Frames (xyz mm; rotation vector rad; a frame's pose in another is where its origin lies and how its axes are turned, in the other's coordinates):
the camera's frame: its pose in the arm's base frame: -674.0 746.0 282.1 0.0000 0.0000 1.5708
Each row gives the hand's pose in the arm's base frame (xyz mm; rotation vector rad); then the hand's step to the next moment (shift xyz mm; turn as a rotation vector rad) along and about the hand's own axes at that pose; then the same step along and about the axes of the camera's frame.
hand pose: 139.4 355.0 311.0 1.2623 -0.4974 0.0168
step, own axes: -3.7 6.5 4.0 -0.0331 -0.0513 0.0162
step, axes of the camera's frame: -0.6 6.5 5.4 -0.0226 0.0208 -0.0552
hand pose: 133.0 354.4 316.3 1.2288 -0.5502 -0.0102
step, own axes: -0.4 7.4 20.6 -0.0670 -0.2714 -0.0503
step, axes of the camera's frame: -15.6 10.8 11.0 -0.0311 -0.0387 -0.2797
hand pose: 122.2 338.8 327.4 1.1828 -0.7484 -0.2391
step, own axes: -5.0 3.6 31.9 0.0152 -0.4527 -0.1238
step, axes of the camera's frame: -19.8 24.9 6.8 -0.0905 -0.1840 -0.4224
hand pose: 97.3 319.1 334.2 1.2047 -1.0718 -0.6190
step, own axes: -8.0 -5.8 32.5 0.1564 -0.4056 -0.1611
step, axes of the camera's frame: -8.9 31.7 -8.3 -0.1814 -0.2682 -0.3318
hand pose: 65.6 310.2 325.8 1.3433 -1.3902 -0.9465
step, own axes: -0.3 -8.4 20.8 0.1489 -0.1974 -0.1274
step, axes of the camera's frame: -2.2 17.9 -13.3 -0.1565 -0.1817 -0.1409
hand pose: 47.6 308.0 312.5 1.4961 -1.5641 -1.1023
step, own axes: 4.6 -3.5 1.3 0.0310 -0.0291 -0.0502
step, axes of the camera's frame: -4.3 0.2 -4.0 -0.0355 -0.0546 -0.0090
